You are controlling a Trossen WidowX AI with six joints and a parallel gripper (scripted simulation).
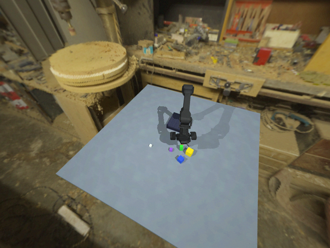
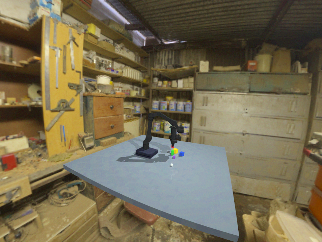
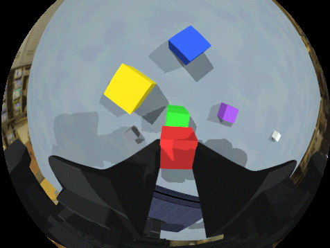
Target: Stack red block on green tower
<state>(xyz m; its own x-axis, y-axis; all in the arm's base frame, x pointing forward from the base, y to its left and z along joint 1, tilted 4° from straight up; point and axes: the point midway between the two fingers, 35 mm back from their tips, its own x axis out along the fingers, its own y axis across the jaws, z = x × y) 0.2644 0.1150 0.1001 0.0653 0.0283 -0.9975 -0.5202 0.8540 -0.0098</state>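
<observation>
Now: gripper tip 70 mm to the right of the yellow block and 70 mm above it. The rest, counted from my gripper tip: red block (right at my gripper tip); tiny grey block (60 mm behind, 40 mm to the left, 80 mm below); purple block (50 mm ahead, 70 mm to the right, 80 mm below).
</observation>
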